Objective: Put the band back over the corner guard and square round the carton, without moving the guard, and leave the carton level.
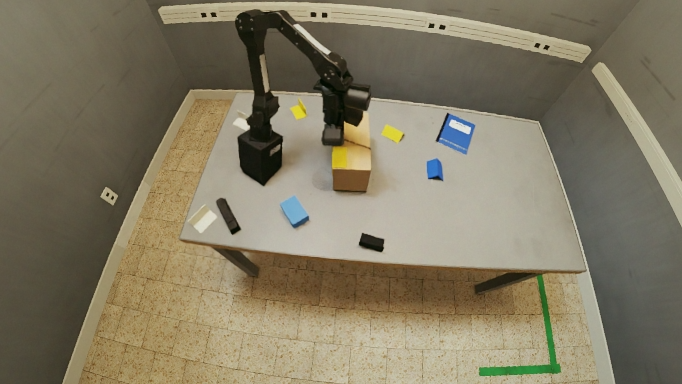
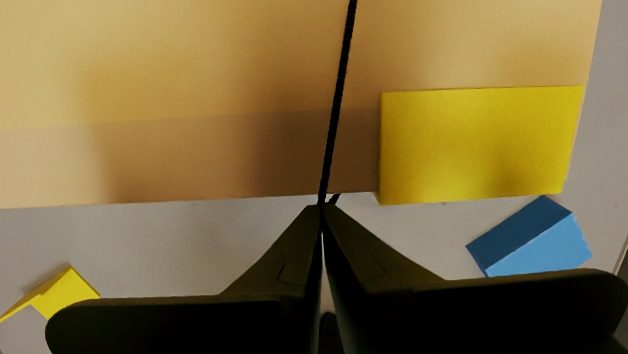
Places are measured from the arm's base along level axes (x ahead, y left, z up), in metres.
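Pixels of known places: gripper, fingertip midpoint: [image 2: 320,216]; arm's base at its link origin: [image 1: 260,135].
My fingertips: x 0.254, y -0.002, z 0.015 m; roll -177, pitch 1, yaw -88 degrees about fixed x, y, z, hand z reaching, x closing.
Note:
For each thing: its top centre in the pictures, then the offset to it from my fingertips. "*": a spot on its surface instead. Level surfaces: height alone.
- cardboard carton at its top centre: [image 2: 263,43] [image 1: 352,138] dz -0.022, dx +0.057, dy +0.019 m
- yellow corner guard at its top centre: [image 2: 480,147] [image 1: 339,156] dz -0.019, dx +0.019, dy -0.064 m
- thin black band at a spot on its surface: [image 2: 338,95] * dz -0.005, dx +0.040, dy -0.006 m
- blue block at its top centre: [image 2: 540,263] [image 1: 293,209] dz -0.129, dx -0.120, dy -0.207 m
- black bar at its top centre: [image 1: 373,237] dz -0.124, dx +0.143, dy -0.289 m
- dark long object at its top centre: [image 1: 224,211] dz -0.129, dx -0.355, dy -0.235 m
- table at its surface level: dz -0.169 m
- yellow piece at its top centre: [image 1: 394,128] dz -0.135, dx +0.231, dy +0.182 m
- blue notebook at its top centre: [image 1: 456,132] dz -0.161, dx +0.514, dy +0.220 m
The cardboard carton [image 1: 351,180] [image 2: 200,75] stands on the table, looking level. The yellow corner guard [image 1: 339,157] [image 2: 475,145] sits over its top edge, near one end. The thin black band [image 1: 360,145] [image 2: 338,95] crosses the carton's top beside the guard, not over it, and runs slantwise to the fingertips. My gripper [image 1: 333,140] [image 2: 320,216] is shut on the band at the carton's edge, holding it a little out from the side. A second strand shows behind the fingertips. The band's lower run is hidden.
A blue block [image 1: 295,211] [image 2: 535,240], a black bar [image 1: 371,242] and a dark long object [image 1: 228,216] lie on the table [image 1: 500,215]. Folded yellow pieces [image 1: 298,110] [image 2: 65,295] and a yellow piece [image 1: 392,133] lie near the carton. A blue notebook [image 1: 456,133] lies back right.

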